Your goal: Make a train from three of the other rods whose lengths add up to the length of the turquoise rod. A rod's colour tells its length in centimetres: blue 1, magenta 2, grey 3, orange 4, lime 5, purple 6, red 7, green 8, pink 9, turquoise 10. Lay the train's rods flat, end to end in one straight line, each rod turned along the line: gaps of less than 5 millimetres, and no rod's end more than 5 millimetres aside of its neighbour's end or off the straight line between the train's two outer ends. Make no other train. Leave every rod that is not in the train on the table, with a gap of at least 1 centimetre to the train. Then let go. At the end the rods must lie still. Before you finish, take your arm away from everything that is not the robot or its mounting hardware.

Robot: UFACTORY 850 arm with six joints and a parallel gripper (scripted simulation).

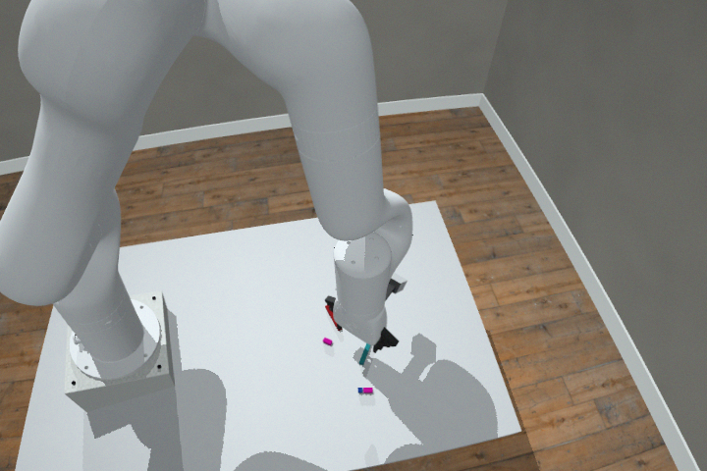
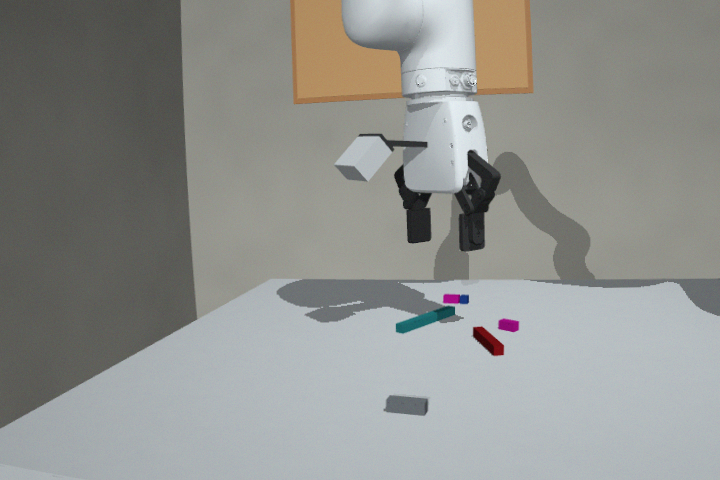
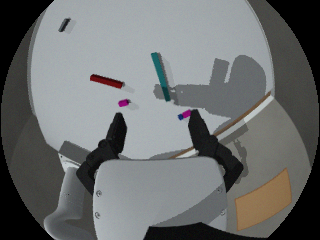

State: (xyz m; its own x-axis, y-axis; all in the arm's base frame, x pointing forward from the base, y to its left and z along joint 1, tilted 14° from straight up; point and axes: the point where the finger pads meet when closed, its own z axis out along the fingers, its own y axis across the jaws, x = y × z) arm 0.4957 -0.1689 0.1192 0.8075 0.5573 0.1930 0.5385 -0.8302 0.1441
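The red rod lies 10 cm to the left of my hand, 9 cm below it and 3 cm behind it. The rest, counted from my hand: turquoise rod (9 cm below, 2 cm ahead); then grey rod (25 cm to the left, 9 cm below, 6 cm ahead); then blue rod (9 cm to the right, 9 cm below, 4 cm behind).
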